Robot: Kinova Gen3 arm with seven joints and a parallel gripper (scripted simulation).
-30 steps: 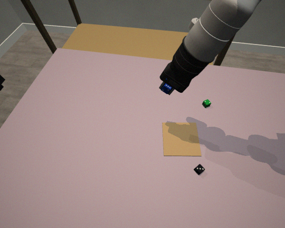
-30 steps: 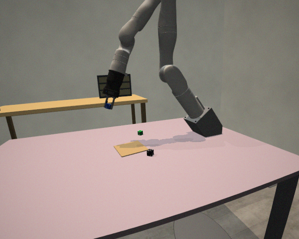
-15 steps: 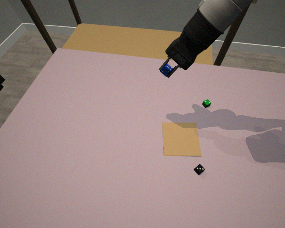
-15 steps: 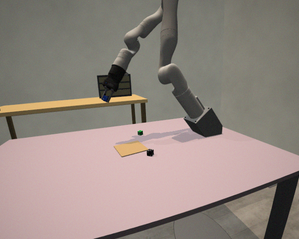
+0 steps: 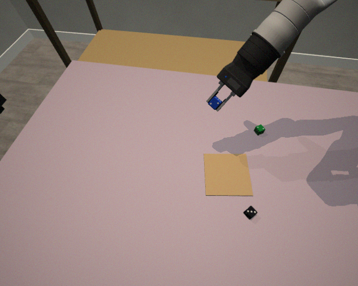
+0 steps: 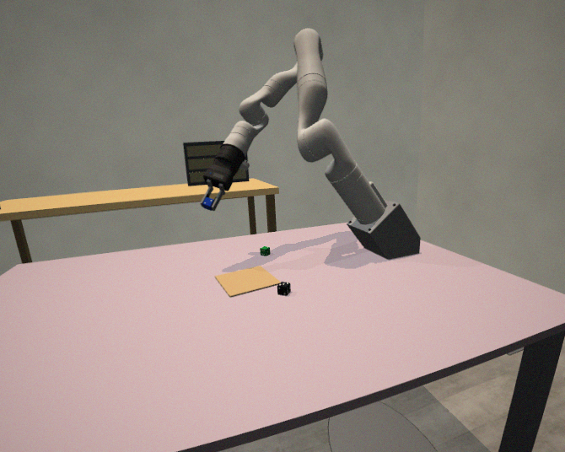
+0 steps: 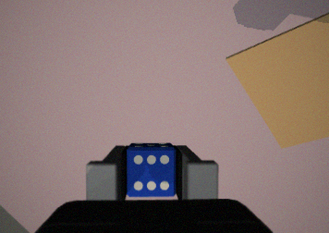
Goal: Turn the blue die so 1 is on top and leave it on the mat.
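My gripper is now 60 mm past the tan mat, 110 mm to the right of it and 200 mm above it. From my hand the other things lie so: blue die right at my hand; black die 120 mm behind, 230 mm to the left, 190 mm below; green die 170 mm behind, 60 mm to the right, 190 mm below.
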